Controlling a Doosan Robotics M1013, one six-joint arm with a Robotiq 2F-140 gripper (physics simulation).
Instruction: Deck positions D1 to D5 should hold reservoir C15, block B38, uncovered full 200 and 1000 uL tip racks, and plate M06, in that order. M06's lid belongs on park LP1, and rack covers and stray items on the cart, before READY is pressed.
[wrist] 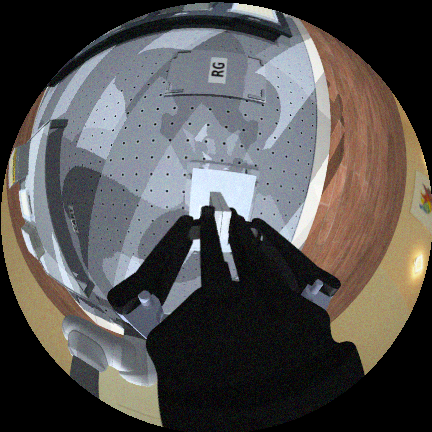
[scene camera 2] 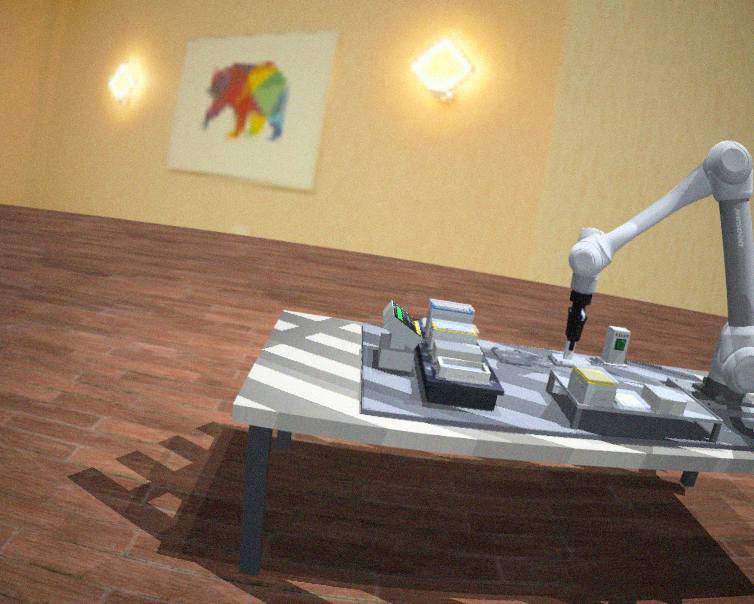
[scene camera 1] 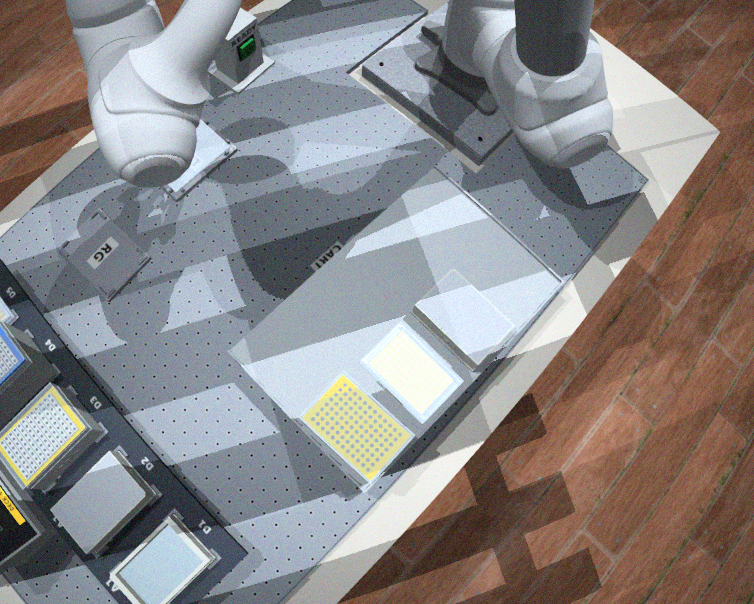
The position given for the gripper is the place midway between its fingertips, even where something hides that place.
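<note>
The gripper appears at [scene camera 2: 567,359] and again at [wrist: 213,201]. A device with green screen [scene camera 2: 617,339] is visible too, while a LP1 pad [scene camera 1: 233,149] and a cart tray [scene camera 1: 327,325] can also be seen.
</note>
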